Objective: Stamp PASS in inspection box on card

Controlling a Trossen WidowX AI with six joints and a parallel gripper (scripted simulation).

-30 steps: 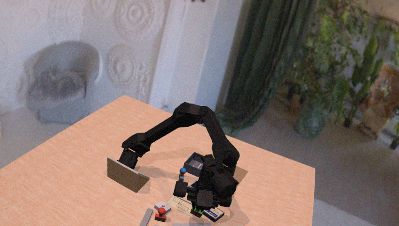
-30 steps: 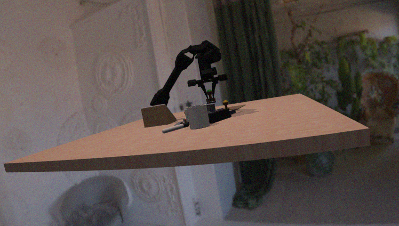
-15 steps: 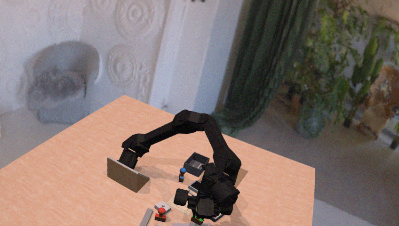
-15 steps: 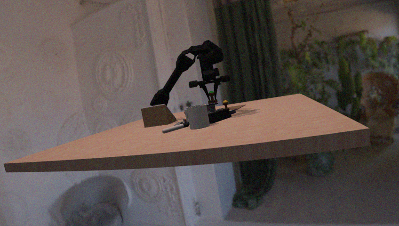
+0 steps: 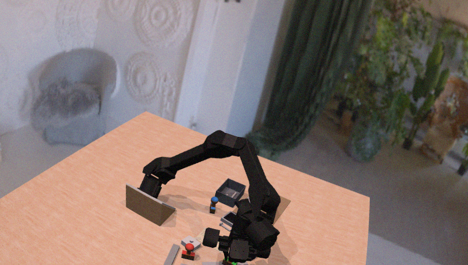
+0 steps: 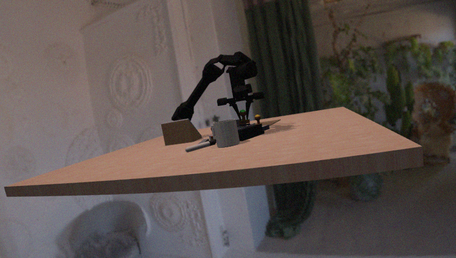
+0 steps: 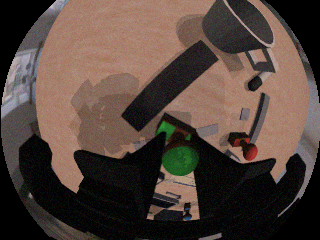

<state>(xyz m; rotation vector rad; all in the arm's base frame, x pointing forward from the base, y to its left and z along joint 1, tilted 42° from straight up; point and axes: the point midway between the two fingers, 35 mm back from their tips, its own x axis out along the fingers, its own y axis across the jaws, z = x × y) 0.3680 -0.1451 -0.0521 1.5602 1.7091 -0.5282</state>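
My gripper tip is 13 cm past the red-knobbed stamp and 5 cm above it. Also, from my gripper tip: green-knobbed stamp right at my gripper tip; blue-and-white labelled box 14 cm to the left, 5 cm below, 2 cm ahead; mug 16 cm to the right, 4 cm behind, 3 cm below.
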